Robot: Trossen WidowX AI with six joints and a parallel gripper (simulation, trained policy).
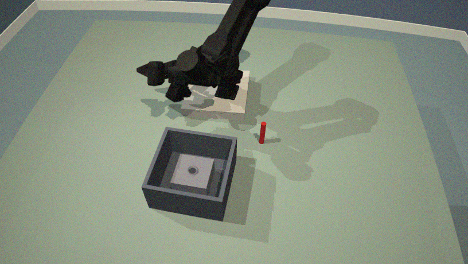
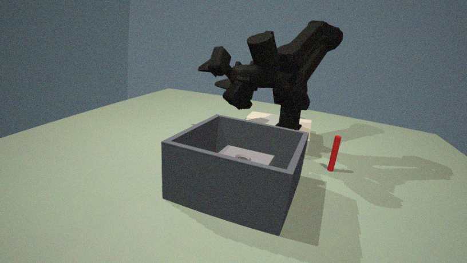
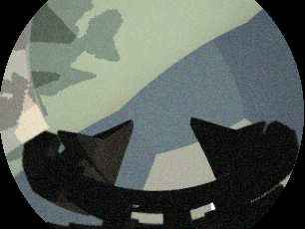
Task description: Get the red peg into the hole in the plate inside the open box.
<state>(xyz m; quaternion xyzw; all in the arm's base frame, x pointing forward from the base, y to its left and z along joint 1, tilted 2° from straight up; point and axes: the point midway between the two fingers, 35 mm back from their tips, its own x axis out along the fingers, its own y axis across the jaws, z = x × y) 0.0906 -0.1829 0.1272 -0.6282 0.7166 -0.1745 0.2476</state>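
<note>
My gripper tip is now 50 mm short of the red peg, 360 mm to the right of it and 110 mm above it. The rest, counted from my gripper tip: plate (240 mm ahead, 220 mm to the left, 100 mm below); then grey box (240 mm ahead, 220 mm to the left, 120 mm below).
</note>
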